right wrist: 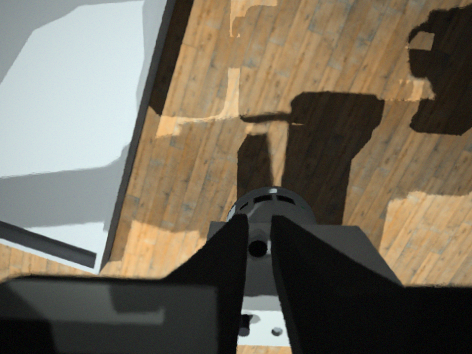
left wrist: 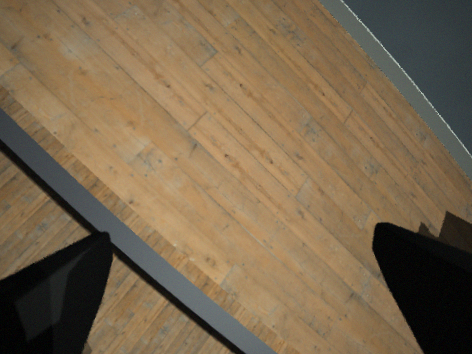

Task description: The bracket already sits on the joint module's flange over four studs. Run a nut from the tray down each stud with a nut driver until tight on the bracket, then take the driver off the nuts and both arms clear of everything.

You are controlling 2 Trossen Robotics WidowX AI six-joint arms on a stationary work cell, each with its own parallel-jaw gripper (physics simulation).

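Frame: origin at the left arm's base, x ahead, y left, z up, level; centimetres.
Seen in the pictures: left gripper, between the fingertips: (left wrist: pixel 244 241); right gripper, between the fingertips: (right wrist: pixel 258 226).
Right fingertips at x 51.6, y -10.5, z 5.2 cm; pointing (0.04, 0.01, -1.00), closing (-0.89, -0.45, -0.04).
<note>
Pixels of each thing's top centre, then the offset from my right fingertips to it. "pt": a spot on its surface instead.
- nut driver, centre of its top: (right wrist: pixel 257 249) dx -0.3, dy +0.5, dz +0.6 cm
- dark grey joint module, a spot on its surface: (right wrist: pixel 325 237) pt dx -3.3, dy -0.3, dz -1.7 cm
- white plate, a spot on its surface: (right wrist: pixel 262 339) pt dx -4.4, dy +6.6, dz -2.3 cm
- pale tray, a spot on its surface: (right wrist: pixel 75 90) pt dx +11.6, dy +1.4, dz -8.5 cm
My left gripper (left wrist: pixel 244 241) is open with nothing between its fingers. My right gripper (right wrist: pixel 258 226) is shut on the nut driver (right wrist: pixel 258 248), seen nearly end-on as a dark round shape. A pale edge shows around part of it; whether this is a nut is too small to tell. Below the driver in the right wrist view is the dark grey joint module (right wrist: pixel 325 237), with a rounded, slotted part at its top. A white plate (right wrist: pixel 262 339) with a dark stud and a small round feature, apparently the bracket, shows between the fingers; the fingers hide the rest.
A pale tray (right wrist: pixel 75 90) with a dark outer wall stands at the left in the right wrist view; no nuts show in its visible part. Arm shadows fall on the wooden surface. A grey bar (left wrist: pixel 150 265) crosses the lower left of the left wrist view.
</note>
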